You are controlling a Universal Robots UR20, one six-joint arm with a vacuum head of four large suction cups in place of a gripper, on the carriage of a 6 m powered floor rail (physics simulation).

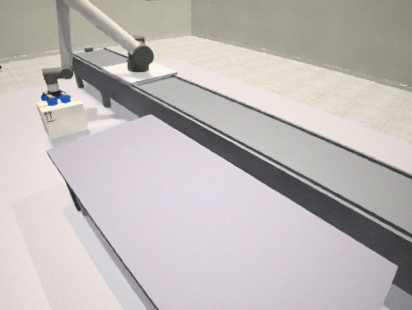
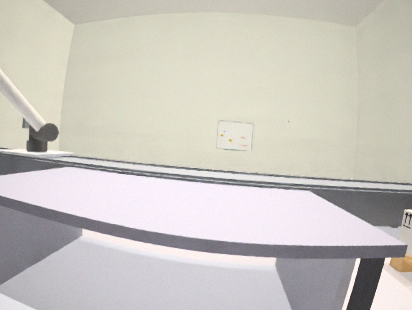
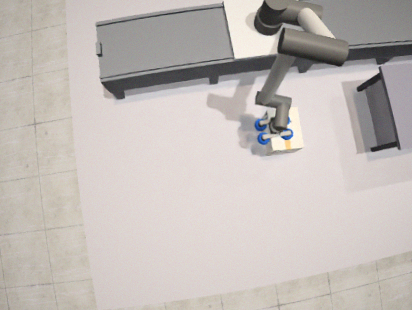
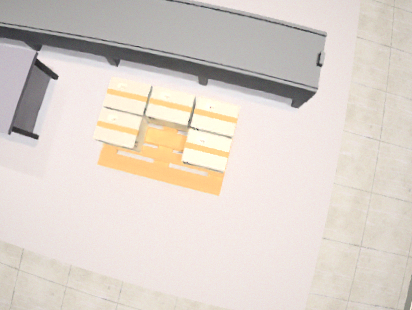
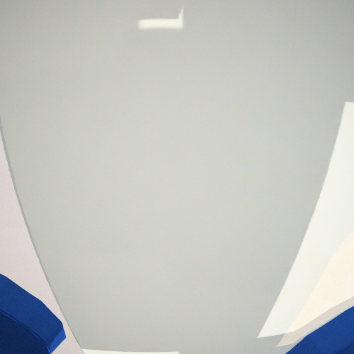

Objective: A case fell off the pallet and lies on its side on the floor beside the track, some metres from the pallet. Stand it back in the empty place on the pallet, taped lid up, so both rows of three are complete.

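Pixels of known places: arm's base at its link origin: [image 1: 138,69] [image 2: 37,151] [image 3: 267,23].
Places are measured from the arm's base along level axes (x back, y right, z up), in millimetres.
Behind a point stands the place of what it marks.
Note:
My gripper [image 1: 56,99] [image 3: 274,129] @(y 99, x -935, z -177 mm), a head with four blue cups, is on the top of the white case [image 1: 67,119] @(y -151, x -938, z -282 mm) [image 3: 295,125] @(y -104, x -926, z -152 mm) [image 5: 165,175] and holds it slightly above the floor. The case is level, with orange tape on top and its printed arrows pointing up; the cups sit towards one side. The underside is hidden. The orange pallet [image 4: 150,172] @(y -4096, x -1296, z -426 mm) [image 2: 402,265] @(y -3580, x -650, z -517 mm) holds a full row of three taped cases by the track and two cases [image 4: 117,129] @(y -3779, x -1015, z -131 mm) [image 4: 207,150] @(y -4577, x -1006, z -131 mm) in the outer row, with an empty place [image 4: 165,137] @(y -4148, x -941, z -427 mm) between them.
The grey floor rail [image 1: 240,115] [image 3: 165,42] [image 4: 225,45] runs beside the case and pallet. A lilac table [image 1: 225,200] @(y -2078, x -754, z -40 mm) [image 2: 200,205] @(y -2162, x -1002, z -40 mm) [image 3: 402,100] @(y -1158, x -856, z -40 mm) [image 4: 15,85] @(y -2734, x -855, z -40 mm) stands between them, alongside the rail. The white carriage plate [image 1: 160,72] @(y -255, x 131, z 0 mm) [image 3: 242,45] @(y 264, x -186, z 1 mm) carries the arm near the case.

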